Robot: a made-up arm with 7 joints. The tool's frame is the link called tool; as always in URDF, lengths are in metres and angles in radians. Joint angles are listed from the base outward.
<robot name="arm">
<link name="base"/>
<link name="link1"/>
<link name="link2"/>
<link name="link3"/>
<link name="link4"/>
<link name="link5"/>
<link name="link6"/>
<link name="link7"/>
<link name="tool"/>
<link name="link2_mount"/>
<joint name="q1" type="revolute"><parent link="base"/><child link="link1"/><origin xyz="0.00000 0.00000 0.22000"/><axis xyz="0 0 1"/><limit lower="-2.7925" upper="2.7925"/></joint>
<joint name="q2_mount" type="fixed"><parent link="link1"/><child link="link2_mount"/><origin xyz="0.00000 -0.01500 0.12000"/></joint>
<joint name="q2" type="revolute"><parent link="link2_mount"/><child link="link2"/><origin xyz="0.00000 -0.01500 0.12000" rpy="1.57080 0.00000 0.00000"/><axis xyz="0 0 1"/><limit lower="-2.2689" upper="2.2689"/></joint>
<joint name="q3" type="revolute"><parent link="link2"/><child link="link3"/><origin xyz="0.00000 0.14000 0.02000" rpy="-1.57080 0.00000 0.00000"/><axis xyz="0 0 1"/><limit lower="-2.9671" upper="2.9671"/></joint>
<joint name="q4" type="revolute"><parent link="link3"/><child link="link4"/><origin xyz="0.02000 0.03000 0.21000" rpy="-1.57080 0.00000 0.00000"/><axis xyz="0 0 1"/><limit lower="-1.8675" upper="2.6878"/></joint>
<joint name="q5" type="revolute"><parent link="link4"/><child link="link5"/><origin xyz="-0.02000 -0.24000 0.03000" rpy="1.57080 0.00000 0.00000"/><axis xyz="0 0 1"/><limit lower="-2.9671" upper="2.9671"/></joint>
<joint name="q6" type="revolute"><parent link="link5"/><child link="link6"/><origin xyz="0.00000 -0.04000 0.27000" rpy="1.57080 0.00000 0.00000"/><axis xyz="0 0 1"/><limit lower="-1.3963" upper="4.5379"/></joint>
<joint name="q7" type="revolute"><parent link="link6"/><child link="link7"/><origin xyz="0.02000 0.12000 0.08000" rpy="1.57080 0.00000 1.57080"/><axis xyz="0 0 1"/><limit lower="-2.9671" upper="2.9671"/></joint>
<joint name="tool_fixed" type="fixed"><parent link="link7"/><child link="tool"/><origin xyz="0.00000 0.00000 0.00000"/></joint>
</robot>
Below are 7 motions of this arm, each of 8 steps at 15 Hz.
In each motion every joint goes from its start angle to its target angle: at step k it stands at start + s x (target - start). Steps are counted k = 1, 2, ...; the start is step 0. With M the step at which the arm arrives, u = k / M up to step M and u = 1 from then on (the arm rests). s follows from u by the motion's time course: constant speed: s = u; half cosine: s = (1 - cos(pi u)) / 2; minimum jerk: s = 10 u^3 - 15 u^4 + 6 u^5.
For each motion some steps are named. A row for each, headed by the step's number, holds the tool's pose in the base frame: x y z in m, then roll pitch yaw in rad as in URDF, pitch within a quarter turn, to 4 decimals.
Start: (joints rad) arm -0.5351 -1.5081 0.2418 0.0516 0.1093 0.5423 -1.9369
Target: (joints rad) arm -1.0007 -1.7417 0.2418 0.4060 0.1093 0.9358 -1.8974
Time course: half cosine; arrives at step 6
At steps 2, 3, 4, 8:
2: 0.7098 -0.6705 0.4051 2.5600 -0.1650 1.2201
3: 0.6226 -0.7311 0.3066 2.6127 -0.1827 1.0739
4: 0.5234 -0.7716 0.2111 2.6666 -0.1968 0.9268
8: 0.4169 -0.7898 0.1202 2.7213 -0.2074 0.7795

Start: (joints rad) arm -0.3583 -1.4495 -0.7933 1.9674 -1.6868 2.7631 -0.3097
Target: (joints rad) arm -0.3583 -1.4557 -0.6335 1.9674 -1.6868 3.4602 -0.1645
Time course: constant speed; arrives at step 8
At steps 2, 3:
2: 0.2503 -0.3752 0.1016 -3.0340 -0.6587 1.1834
3: 0.2526 -0.3735 0.1060 -3.0312 -0.7601 1.1485

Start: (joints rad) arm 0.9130 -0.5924 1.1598 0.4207 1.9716 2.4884 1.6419
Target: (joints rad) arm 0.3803 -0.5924 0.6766 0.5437 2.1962 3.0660 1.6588
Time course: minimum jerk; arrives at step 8
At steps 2, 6, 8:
2: 0.1242 0.5135 0.9644 1.7904 0.2518 2.6397
6: 0.3506 0.4125 0.8995 2.3847 0.3891 2.0529
8: 0.3779 0.3914 0.8933 2.4617 0.4073 1.9748

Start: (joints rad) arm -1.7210 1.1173 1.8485 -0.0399 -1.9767 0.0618 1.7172
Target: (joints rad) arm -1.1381 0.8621 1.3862 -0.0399 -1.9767 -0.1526 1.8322
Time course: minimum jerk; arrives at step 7
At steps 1, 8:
1: -0.0863 0.9186 0.8432 -0.3942 0.2000 3.1150
8: -0.5028 0.6492 1.0158 -0.8541 0.6692 -2.9011

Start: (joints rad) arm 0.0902 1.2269 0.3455 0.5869 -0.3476 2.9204 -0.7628
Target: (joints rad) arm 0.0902 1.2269 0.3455 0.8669 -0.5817 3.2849 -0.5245
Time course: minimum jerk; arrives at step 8
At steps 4, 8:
4: -0.5906 -0.0671 0.8939 -2.4149 0.8358 0.7276
8: -0.5407 -0.0477 0.9272 -2.6094 0.8595 0.3880

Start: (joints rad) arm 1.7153 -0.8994 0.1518 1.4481 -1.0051 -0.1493 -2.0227
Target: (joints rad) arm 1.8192 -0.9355 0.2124 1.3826 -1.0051 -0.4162 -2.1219
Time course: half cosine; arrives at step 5
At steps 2, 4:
2: -0.1562 0.7869 0.2972 -1.9009 0.1069 -1.9170
4: -0.2059 0.7736 0.2988 -1.8096 0.0304 -1.9013

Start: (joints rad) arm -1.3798 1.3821 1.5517 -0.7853 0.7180 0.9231 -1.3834
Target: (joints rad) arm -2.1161 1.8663 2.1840 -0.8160 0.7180 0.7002 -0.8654
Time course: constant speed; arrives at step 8
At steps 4, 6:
4: -0.2772 0.8468 0.6144 2.0280 0.2014 -2.8986
6: -0.0797 0.8954 0.5716 2.1243 -0.0890 3.1055

